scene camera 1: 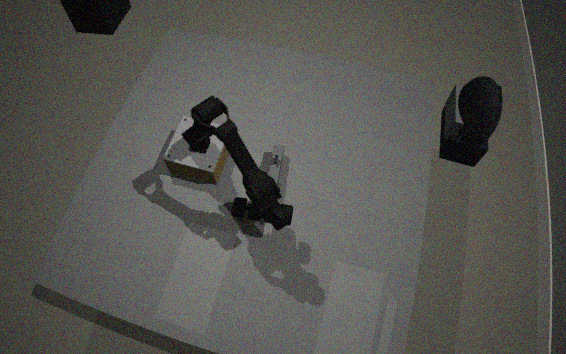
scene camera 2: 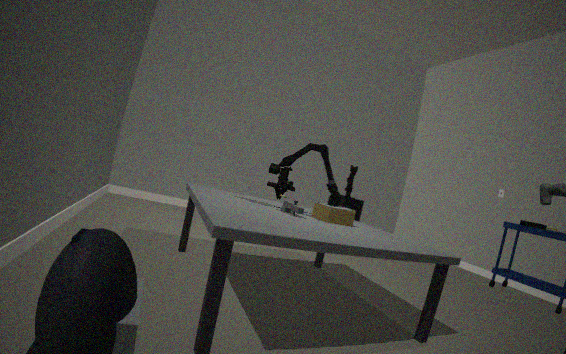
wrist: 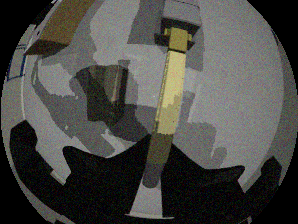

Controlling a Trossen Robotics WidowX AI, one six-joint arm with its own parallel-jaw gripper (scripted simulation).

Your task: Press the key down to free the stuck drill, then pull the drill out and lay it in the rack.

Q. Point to a drill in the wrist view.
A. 168, 105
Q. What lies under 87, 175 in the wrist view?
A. My gripper.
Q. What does my gripper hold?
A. A drill.
